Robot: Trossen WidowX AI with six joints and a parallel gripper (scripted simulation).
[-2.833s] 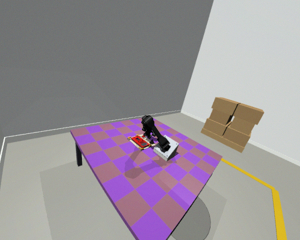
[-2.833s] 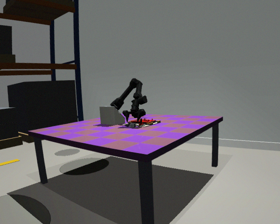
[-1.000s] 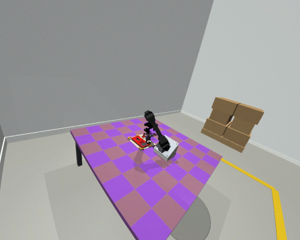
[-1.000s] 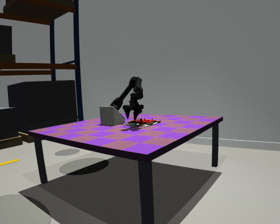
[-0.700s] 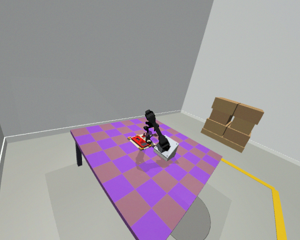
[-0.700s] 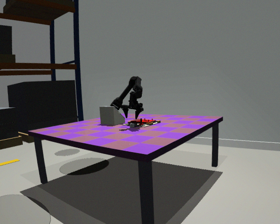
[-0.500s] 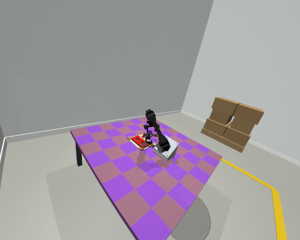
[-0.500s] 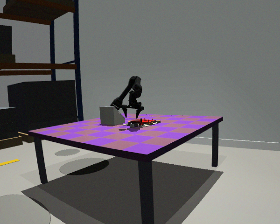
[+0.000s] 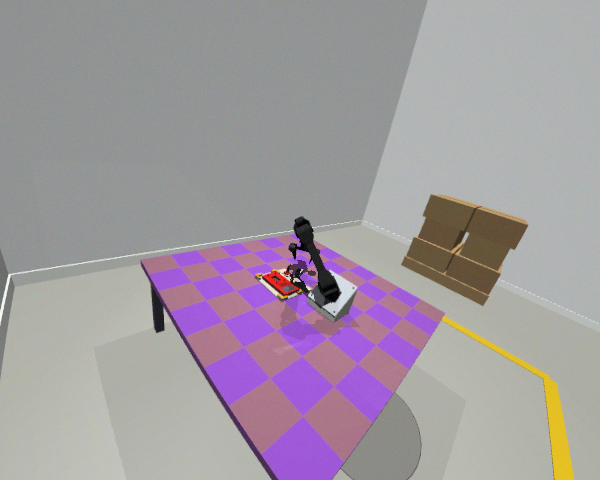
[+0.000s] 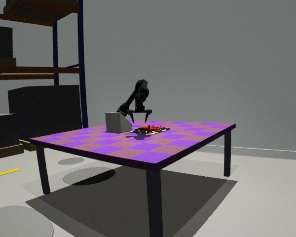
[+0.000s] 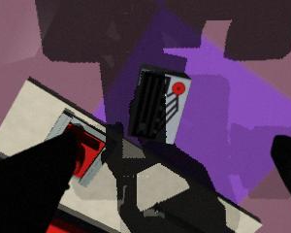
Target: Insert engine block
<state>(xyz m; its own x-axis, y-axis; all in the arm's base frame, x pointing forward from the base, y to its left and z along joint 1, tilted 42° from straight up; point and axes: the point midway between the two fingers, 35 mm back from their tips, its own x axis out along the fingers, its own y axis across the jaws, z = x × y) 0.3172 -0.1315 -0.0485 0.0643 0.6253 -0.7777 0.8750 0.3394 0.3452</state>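
The engine block is 80 mm below my gripper tip and 10 mm to the left of it.
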